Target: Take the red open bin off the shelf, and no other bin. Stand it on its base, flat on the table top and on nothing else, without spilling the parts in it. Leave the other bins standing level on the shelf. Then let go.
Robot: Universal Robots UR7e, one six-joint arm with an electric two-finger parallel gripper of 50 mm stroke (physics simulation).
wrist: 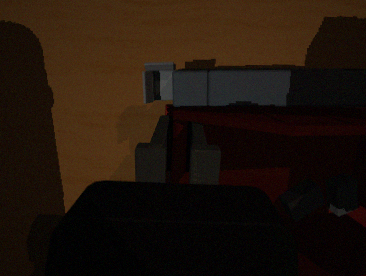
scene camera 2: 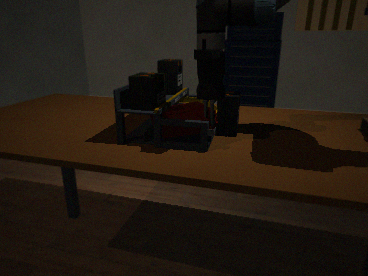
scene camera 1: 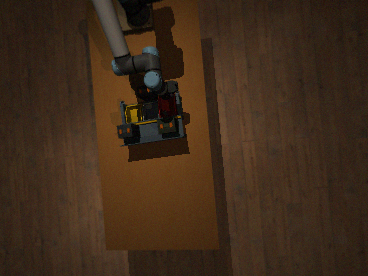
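Where they show: gripper, between the fingertips: (wrist: pixel 180 133) (scene camera 1: pixel 172 95); arm's base, origin of its link: (scene camera 1: pixel 138 14).
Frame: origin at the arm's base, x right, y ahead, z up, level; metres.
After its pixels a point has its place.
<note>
The red open bin (scene camera 1: pixel 167 104) @[y 0.556, x -0.255, z -0.002 m] (scene camera 2: pixel 184 114) @[y 0.564, x -0.317, z 0.053 m] (wrist: pixel 255 177) @[y 0.568, x -0.259, z -0.004 m] is at one end of the grey shelf (scene camera 1: pixel 150 131) @[y 0.738, x -0.184, z 0.058 m] (scene camera 2: pixel 120 127) @[y 0.735, x -0.390, z 0.009 m] (wrist: pixel 240 89) @[y 0.527, x -0.324, z 0.041 m], within its side frame. In scene camera 2 its upper part shows above the low side rail, and its lower part is partly hidden by the frame. Dark parts (wrist: pixel 302 199) @[y 0.608, x -0.253, z 0.002 m] lie in it. My gripper (wrist: pixel 180 133) @[y 0.501, x -0.288, z 0.030 m] is shut on the red bin's wall, one finger on each side of it. A yellow bin (scene camera 1: pixel 133 114) @[y 0.638, x -0.023, z -0.035 m] and a dark bin (scene camera 1: pixel 150 110) @[y 0.600, x -0.137, z -0.035 m] stand beside it on the shelf. Whether the red bin's base touches the shelf is hidden.
Two dark boxes with orange marks (scene camera 1: pixel 125 131) @[y 0.753, x -0.082, z 0.180 m] (scene camera 1: pixel 166 125) @[y 0.695, x -0.302, z 0.154 m] (scene camera 2: pixel 146 91) @[y 0.671, x -0.344, z 0.113 m] (scene camera 2: pixel 170 75) @[y 0.729, x -0.113, z 0.128 m] stand on the shelf's upper part. Another dark upright block (scene camera 2: pixel 228 115) @[y 0.485, x -0.171, z 0.026 m] is close beside the gripper on the arm's side. All stand on the wooden table (scene camera 1: pixel 160 200) @[y 1.183, x -0.270, z -0.044 m] (scene camera 2: pixel 50 130) @[y 1.035, x -0.398, z -0.044 m].
</note>
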